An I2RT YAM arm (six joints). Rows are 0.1 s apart.
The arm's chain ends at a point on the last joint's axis. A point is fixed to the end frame.
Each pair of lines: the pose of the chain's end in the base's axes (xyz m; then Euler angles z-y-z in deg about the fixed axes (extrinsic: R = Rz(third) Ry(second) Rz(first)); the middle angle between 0 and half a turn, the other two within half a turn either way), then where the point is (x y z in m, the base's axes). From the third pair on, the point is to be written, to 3 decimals.
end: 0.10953, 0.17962, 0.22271, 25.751, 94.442, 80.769
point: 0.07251 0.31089 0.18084
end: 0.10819, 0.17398, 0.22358, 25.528, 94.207, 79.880
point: 0.07336 0.30594 0.18199
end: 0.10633, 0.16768, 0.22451, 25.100, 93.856, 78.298
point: 0.075 0.301 0.183
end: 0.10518, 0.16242, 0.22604, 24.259, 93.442, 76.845
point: 0.078 0.296 0.185
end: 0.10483, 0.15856, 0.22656, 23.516, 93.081, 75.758
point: 0.081 0.293 0.185
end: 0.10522, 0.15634, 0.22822, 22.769, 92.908, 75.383
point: 0.083 0.291 0.187
